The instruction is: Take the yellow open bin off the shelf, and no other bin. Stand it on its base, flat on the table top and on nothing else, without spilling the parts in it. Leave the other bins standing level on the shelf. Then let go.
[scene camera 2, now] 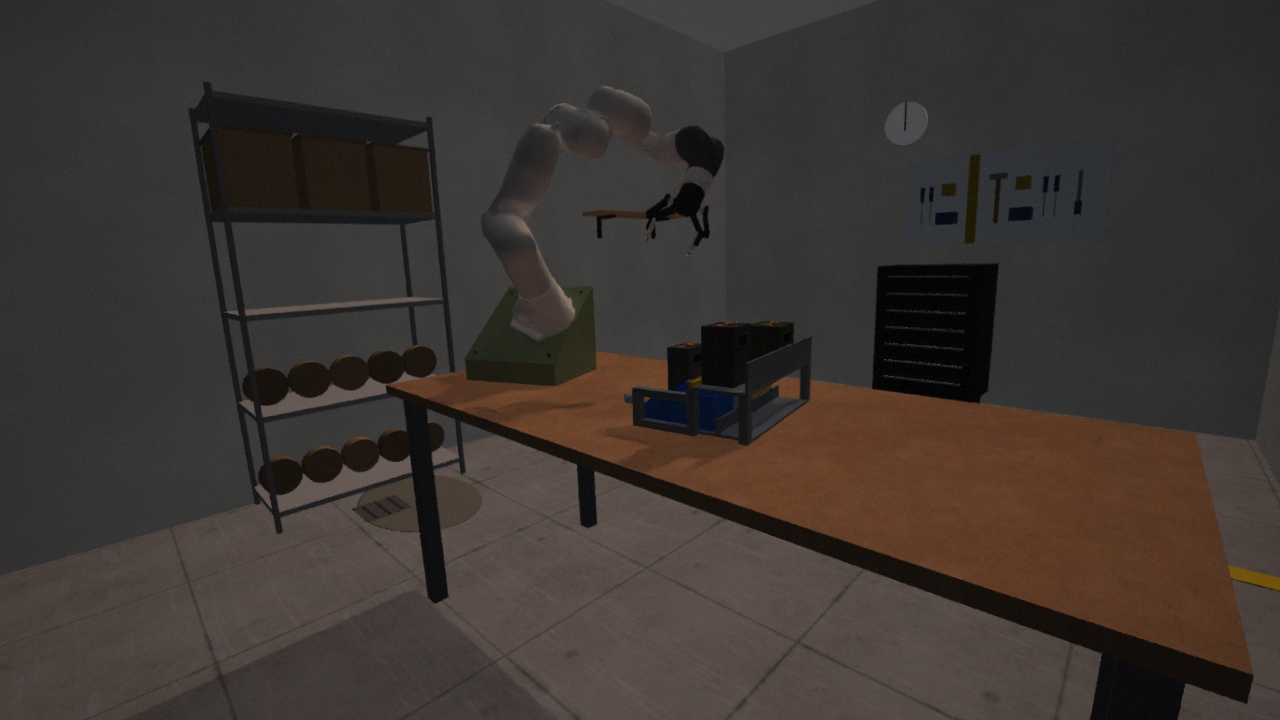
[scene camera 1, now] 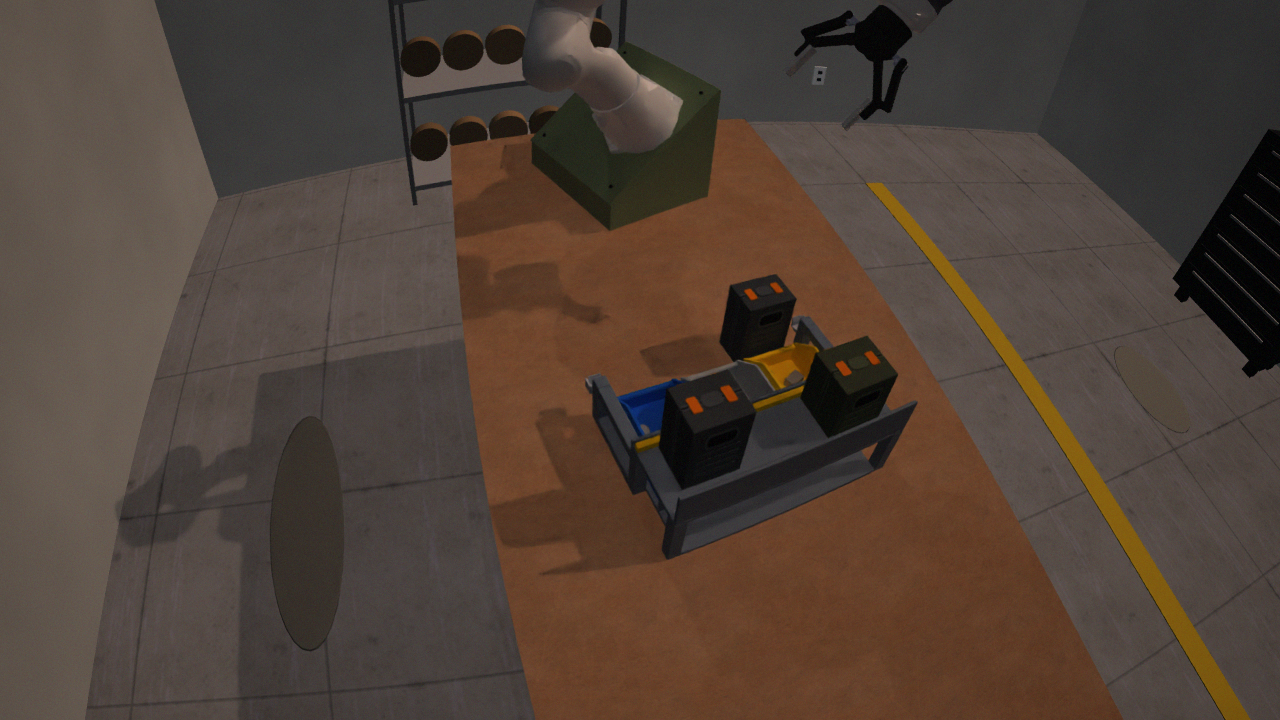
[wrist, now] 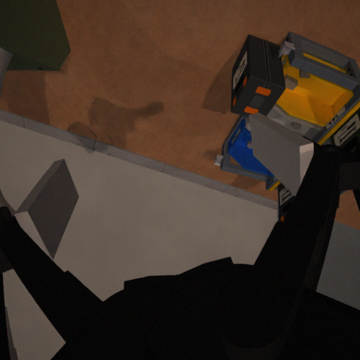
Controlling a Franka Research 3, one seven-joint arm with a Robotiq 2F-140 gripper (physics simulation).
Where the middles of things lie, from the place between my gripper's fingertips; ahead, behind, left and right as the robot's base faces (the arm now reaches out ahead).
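Yellow open bin (scene camera 1: pixel 782 362): my hand far short of it, some way to the left of it, far above it. From my hand: blue bin (scene camera 2: pixel 712 406) far ahead, well below, far to the right; grey bin (scene camera 1: pixel 749 376) 270 mm ahead, 270 mm to the right, 350 mm below. By their middles, of the things named here, blue bin farthest from my hand.
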